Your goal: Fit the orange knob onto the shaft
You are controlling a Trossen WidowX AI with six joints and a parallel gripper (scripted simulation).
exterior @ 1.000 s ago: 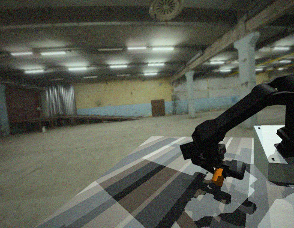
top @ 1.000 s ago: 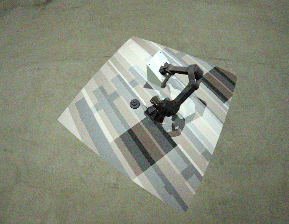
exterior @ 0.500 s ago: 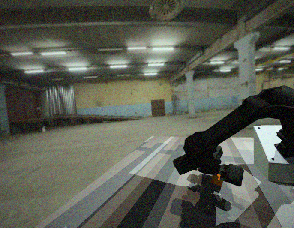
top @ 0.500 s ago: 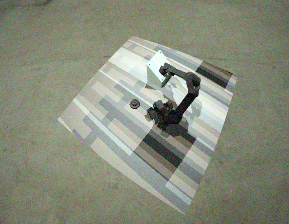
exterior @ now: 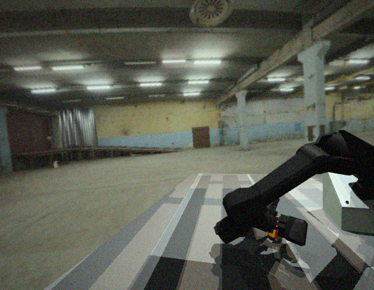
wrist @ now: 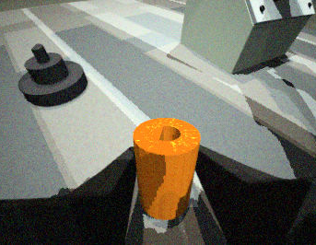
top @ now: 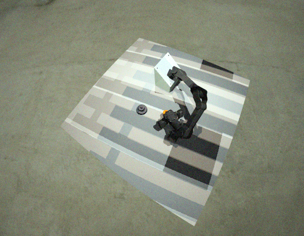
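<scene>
Right now the orange knob is 1 cm to the left of my gripper tip and 1 cm ahead of it. Also, from my gripper tip: dark round pedestal 19 cm to the right, 3 cm ahead, 1 cm below.
</scene>
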